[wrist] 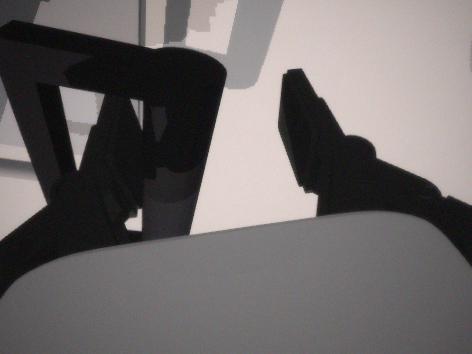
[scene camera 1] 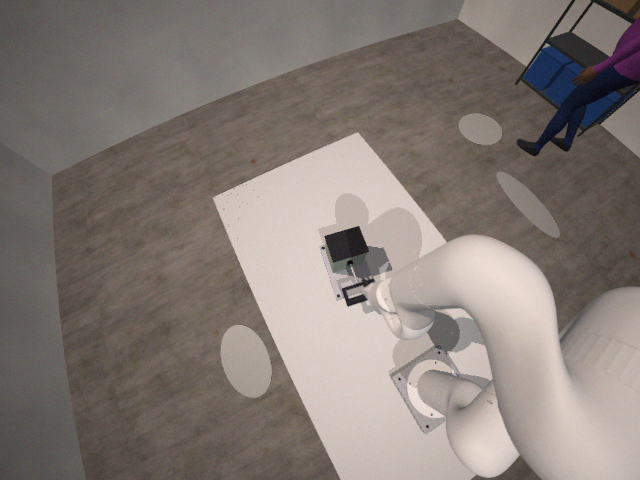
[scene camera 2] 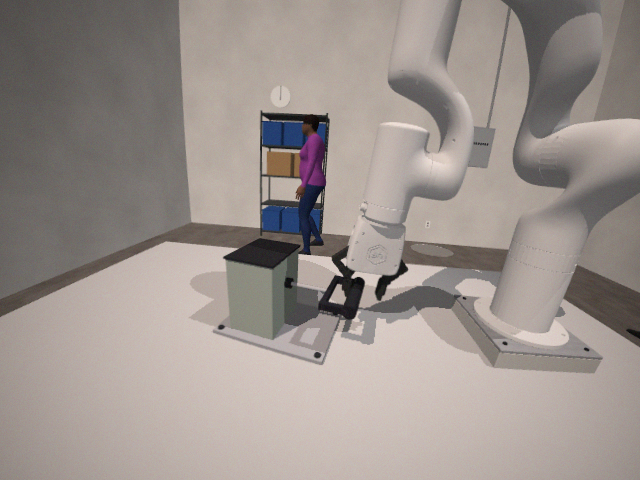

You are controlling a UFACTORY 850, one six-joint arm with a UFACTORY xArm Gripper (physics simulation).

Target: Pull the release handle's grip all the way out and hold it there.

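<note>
The release handle's black grip bar (scene camera 1: pixel 356 302) (scene camera 2: pixel 355 301) (wrist: pixel 182 130) is the outer side of a rectangular loop. A thin pale rod (scene camera 1: pixel 353 272) (scene camera 2: pixel 309 286) joins the loop to a green box with a black top (scene camera 1: pixel 346 244) (scene camera 2: pixel 254 297), and a stretch of the rod shows outside the box. My gripper (scene camera 2: pixel 363 295) (wrist: pixel 209 108) is open, its fingers standing wide on either side of the grip bar. In the wrist view one finger is inside the loop, close to the bar; whether it touches is unclear. The other finger is clearly apart from the bar.
The box stands on a grey base plate (scene camera 1: pixel 331 276) (scene camera 2: pixel 268 347) on the white table (scene camera 1: pixel 279 232) (scene camera 2: pixel 180 403). The arm's own mounting plate (scene camera 1: pixel 429 426) (scene camera 2: pixel 542 359) is on the arm side. A person (scene camera 1: pixel 602 93) (scene camera 2: pixel 313 165) is near a shelf rack (scene camera 2: pixel 261 175) beyond the table.
</note>
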